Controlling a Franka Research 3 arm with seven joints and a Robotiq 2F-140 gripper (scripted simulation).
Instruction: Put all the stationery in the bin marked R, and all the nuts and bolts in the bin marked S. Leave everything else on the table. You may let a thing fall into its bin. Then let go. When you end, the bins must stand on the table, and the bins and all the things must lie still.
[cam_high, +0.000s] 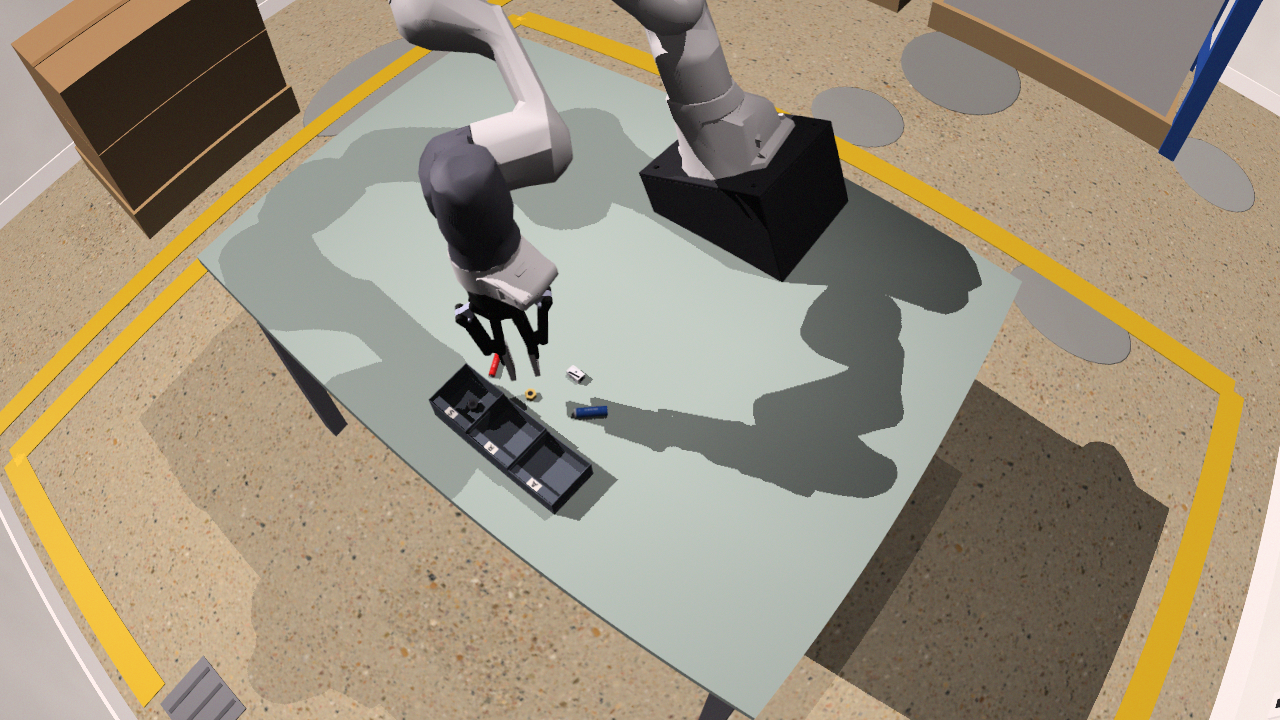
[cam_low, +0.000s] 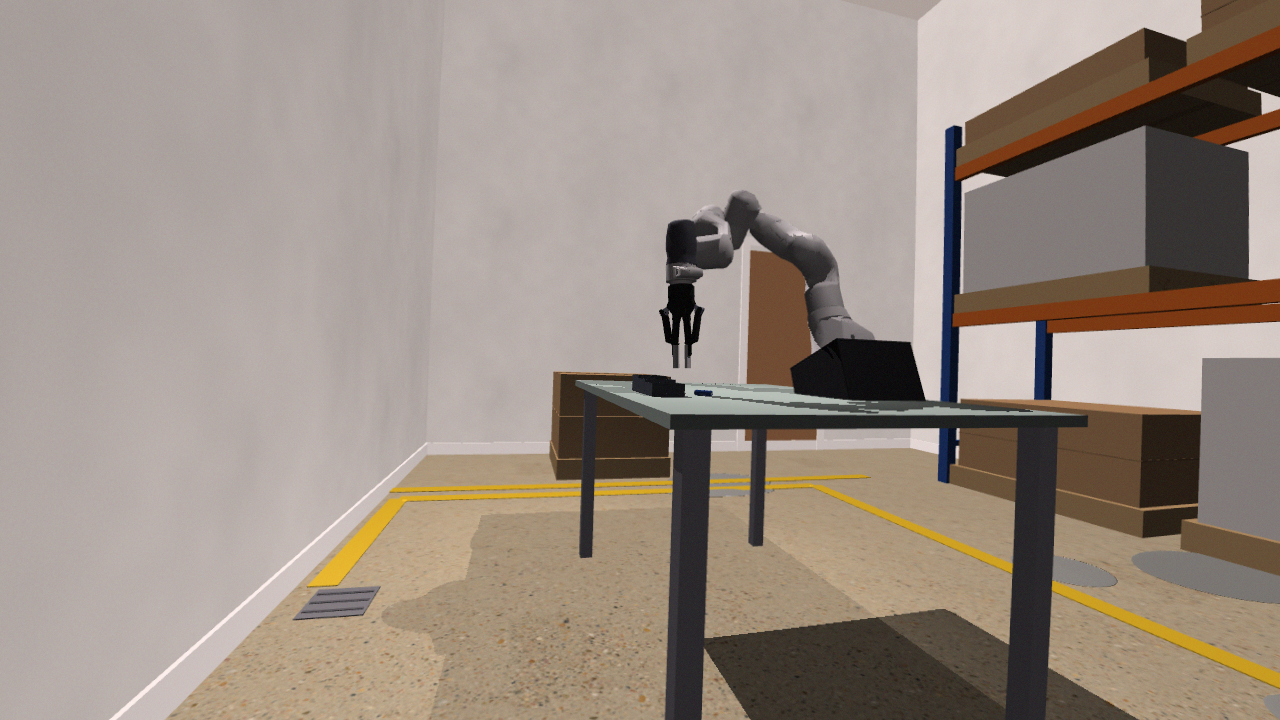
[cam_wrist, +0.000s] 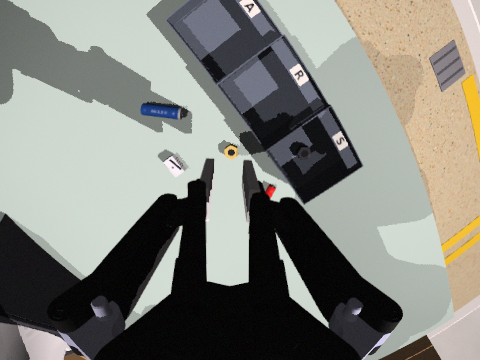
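Right now my hand is 100 mm above the brass nut. The rest, counted from my hand: red cylinder 10 mm behind, 80 mm to the right, 100 mm below; then small white block 70 mm behind, 30 mm to the left, 90 mm below; then blue cylinder 30 mm behind, 90 mm to the left, 100 mm below.
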